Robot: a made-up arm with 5 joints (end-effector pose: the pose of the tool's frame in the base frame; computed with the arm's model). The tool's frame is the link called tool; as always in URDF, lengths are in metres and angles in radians. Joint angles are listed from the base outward.
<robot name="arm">
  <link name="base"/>
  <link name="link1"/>
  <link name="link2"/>
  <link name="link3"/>
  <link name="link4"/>
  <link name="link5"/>
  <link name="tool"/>
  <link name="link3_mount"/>
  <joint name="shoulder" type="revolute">
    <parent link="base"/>
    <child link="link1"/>
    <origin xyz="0.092 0 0.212"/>
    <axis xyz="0 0 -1"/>
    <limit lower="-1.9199" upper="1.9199"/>
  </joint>
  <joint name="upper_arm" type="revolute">
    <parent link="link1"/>
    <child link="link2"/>
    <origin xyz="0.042 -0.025 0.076"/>
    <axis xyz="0 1 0"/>
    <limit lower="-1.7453" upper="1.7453"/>
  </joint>
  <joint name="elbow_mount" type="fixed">
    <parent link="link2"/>
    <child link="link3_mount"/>
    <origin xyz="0.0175 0 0.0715"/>
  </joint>
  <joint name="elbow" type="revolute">
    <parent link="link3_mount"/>
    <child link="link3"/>
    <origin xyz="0.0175 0 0.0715"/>
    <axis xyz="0 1 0"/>
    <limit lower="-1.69" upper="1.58"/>
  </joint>
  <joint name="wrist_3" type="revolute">
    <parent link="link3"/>
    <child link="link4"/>
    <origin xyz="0.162 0 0.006"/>
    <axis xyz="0 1 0"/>
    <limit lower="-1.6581" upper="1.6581"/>
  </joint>
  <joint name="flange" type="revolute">
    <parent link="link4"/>
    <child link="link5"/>
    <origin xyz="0.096 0.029 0"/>
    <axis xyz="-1 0 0"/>
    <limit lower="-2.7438" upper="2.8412"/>
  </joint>
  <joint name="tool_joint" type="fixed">
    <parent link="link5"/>
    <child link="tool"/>
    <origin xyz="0 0 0" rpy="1.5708 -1.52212 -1.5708"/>
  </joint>
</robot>
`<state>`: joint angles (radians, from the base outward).
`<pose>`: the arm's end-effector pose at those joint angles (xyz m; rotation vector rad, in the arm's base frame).
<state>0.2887 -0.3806 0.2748 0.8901 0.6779</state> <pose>0.3326 -0.0673 0.3890 -0.3500 -0.7084 0.3227</pose>
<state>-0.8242 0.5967 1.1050 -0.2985 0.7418</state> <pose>0.1924 0.1144 0.1306 0.0121 -0.1844 1.5135</pose>
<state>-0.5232 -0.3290 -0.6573 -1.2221 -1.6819</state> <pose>0.1386 0.0315 0.6502 -2.3253 1.1058 -0.4824</pose>
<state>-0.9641 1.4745 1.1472 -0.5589 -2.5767</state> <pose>0.0914 0.0062 0.0966 -0.5386 -0.1227 -1.6243</pose>
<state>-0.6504 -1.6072 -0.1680 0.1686 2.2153</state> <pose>-0.0253 -0.0842 0.5711 2.1557 2.2767 0.0554</pose>
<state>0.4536 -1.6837 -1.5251 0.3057 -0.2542</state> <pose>-0.2285 0.1607 0.3125 0.1387 1.8369 -0.5347</pose>
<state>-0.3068 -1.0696 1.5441 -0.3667 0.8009</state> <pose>0.2583 0.0569 0.3084 -0.3362 -1.4846 0.8566</pose>
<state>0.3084 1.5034 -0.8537 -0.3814 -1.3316</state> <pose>0.4860 -0.1213 0.1440 0.7395 -1.2451 -1.4204</pose>
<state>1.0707 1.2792 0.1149 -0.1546 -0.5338</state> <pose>0.2176 -0.2215 0.0464 -0.0899 -0.3609 -1.6365</pose>
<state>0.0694 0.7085 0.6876 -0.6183 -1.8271</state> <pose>0.3557 -0.0143 0.1480 0.7273 -0.5734 -1.8279</pose>
